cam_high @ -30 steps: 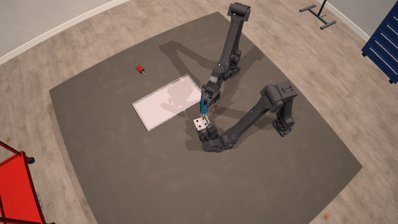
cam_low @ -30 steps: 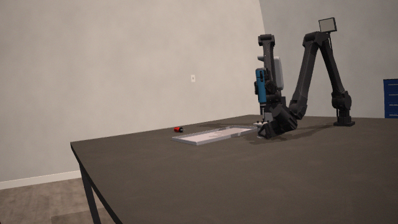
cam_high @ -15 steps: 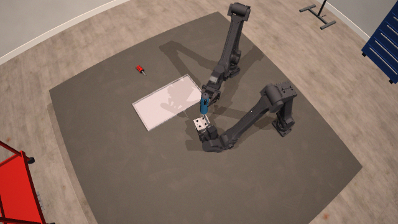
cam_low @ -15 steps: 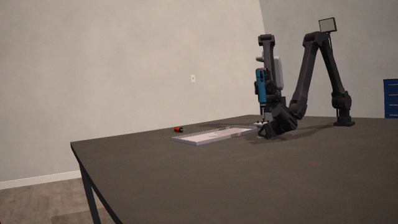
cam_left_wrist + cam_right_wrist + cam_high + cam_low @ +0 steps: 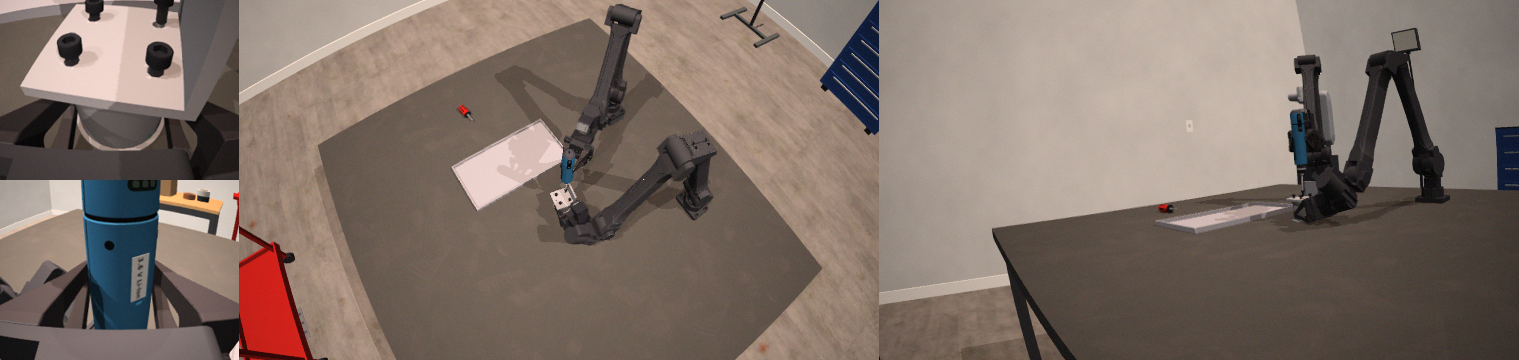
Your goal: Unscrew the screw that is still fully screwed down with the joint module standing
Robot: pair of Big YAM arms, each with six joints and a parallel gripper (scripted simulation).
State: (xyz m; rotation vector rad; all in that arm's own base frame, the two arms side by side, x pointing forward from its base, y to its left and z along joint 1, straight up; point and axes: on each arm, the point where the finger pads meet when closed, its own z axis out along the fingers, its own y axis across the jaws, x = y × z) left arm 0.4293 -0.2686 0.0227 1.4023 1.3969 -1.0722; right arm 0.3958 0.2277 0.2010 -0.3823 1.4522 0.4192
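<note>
Right now my left hand is 50 mm below the white bracket plate. The rest, counted from my left hand: red tool: 580 mm to the right, 90 mm ahead, 10 mm below; then flat white tray: 260 mm to the right, 60 mm ahead, 20 mm below.
</note>
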